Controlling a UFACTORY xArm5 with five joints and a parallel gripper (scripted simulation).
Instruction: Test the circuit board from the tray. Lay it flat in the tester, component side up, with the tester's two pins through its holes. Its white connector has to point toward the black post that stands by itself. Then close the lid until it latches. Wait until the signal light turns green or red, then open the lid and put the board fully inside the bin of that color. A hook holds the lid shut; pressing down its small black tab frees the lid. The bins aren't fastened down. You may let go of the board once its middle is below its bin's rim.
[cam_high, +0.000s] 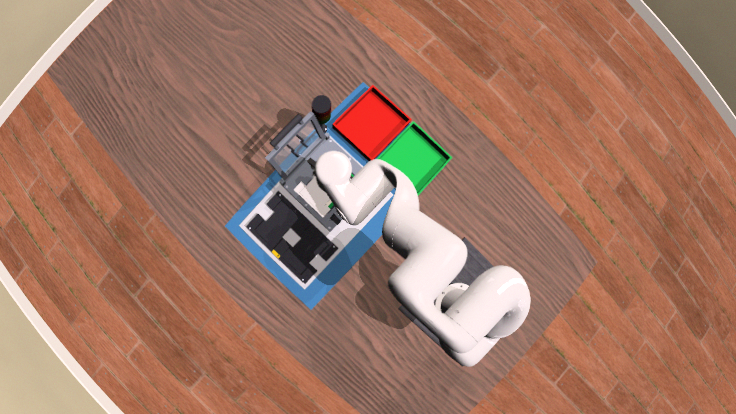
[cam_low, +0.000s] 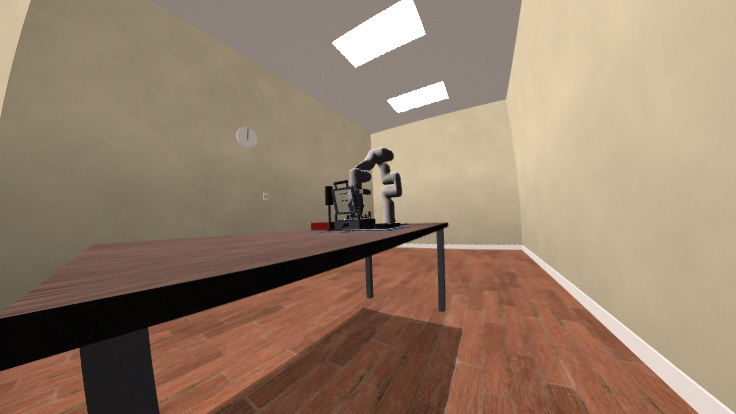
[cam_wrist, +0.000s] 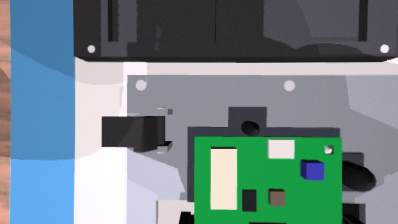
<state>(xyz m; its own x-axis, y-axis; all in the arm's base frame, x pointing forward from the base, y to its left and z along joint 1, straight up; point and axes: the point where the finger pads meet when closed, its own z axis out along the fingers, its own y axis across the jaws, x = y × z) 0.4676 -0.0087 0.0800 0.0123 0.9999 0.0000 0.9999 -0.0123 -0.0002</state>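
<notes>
Now: hand right at the green circuit board. From my hand the other things lie so: green bin (200 mm to the right, 110 mm behind, 70 mm below); tester lid (120 mm ahead, 100 mm above); red bin (200 mm to the right, 70 mm below, 40 mm ahead).
</notes>
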